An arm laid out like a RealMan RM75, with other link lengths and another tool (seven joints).
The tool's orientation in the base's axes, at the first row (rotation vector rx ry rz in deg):
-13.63 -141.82 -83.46
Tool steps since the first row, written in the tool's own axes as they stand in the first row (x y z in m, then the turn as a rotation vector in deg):
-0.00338 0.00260 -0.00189 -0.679 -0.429 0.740
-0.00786 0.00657 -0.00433 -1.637 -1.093 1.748
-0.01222 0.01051 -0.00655 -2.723 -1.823 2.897
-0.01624 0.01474 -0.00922 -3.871 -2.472 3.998
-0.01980 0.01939 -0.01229 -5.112 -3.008 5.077
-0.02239 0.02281 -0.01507 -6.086 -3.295 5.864
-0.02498 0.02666 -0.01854 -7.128 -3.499 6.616
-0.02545 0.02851 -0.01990 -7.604 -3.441 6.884
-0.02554 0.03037 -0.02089 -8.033 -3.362 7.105
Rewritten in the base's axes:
0.00418 -0.00043 0.00202 0.429 0.433 -0.906
0.00986 -0.00068 0.00510 1.024 0.984 -2.217
0.01538 -0.00076 0.00809 1.703 1.626 -3.686
0.02072 -0.00109 0.01164 2.470 2.264 -5.085
0.02579 -0.00155 0.01585 3.359 2.936 -6.407
0.02957 -0.00236 0.01921 4.101 3.476 -7.306
0.03355 -0.00355 0.02324 4.935 4.026 -8.140
0.03469 -0.00385 0.02527 5.367 4.284 -8.360
0.03541 -0.00382 0.02725 5.767 4.511 -8.527

